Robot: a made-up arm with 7 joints.
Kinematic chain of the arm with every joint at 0, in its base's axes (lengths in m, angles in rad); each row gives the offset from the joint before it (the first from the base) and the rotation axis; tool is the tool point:
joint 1: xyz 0 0 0.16 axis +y
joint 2: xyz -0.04 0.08 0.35 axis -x
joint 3: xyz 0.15 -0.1 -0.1 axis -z
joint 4: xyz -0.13 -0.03 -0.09 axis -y
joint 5: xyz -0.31 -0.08 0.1 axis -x
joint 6: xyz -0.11 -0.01 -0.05 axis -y
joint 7: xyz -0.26 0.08 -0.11 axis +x
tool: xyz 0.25 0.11 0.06
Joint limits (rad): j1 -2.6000..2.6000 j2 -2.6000..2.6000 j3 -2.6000..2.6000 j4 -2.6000..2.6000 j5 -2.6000..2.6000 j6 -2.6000..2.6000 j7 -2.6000..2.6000
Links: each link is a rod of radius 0.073 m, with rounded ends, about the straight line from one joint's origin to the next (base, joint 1, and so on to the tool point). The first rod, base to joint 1, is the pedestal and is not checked.
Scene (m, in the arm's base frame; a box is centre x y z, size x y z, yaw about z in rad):
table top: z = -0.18
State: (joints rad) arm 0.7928 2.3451 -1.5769 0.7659 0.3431 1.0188 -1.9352
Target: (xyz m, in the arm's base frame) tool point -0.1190 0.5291 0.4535
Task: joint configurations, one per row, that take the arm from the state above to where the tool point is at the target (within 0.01 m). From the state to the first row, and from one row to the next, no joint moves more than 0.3 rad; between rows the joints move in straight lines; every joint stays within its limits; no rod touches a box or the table.
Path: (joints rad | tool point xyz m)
1: 0.7929 2.0641 -1.3248 0.6948 0.2431 0.8650 -1.9042 | 0.7052 -0.1456 0.6843
2: 0.7931 1.7831 -1.0727 0.6237 0.1430 0.7111 -1.8732 | 0.5882 -0.3014 0.7043
3: 0.7932 1.5021 -0.8206 0.5525 0.0430 0.5573 -1.8422 | 0.4095 -0.4257 0.6805
4: 0.7934 1.2212 -0.5685 0.4814 -0.0571 0.4034 -1.8112 | 0.1855 -0.4770 0.6143
5: 0.7935 0.9402 -0.3164 0.4103 -0.1571 0.2496 -1.7802 | -0.0466 -0.4218 0.5227
6: 0.7936 0.6592 -0.0643 0.3392 -0.2572 0.0957 -1.7492 | -0.2349 -0.2515 0.4353
7: 0.7938 0.3782 0.1878 0.2681 -0.3572 -0.0581 -1.7181 | -0.3269 0.0069 0.3843
8: 0.7939 0.0972 0.4399 0.1969 -0.4573 -0.2119 -1.6871 | -0.2886 0.2928 0.3908
9: 0.7941 -0.1838 0.6920 0.1258 -0.5573 -0.3658 -1.6561 | -0.1190 0.5291 0.4535

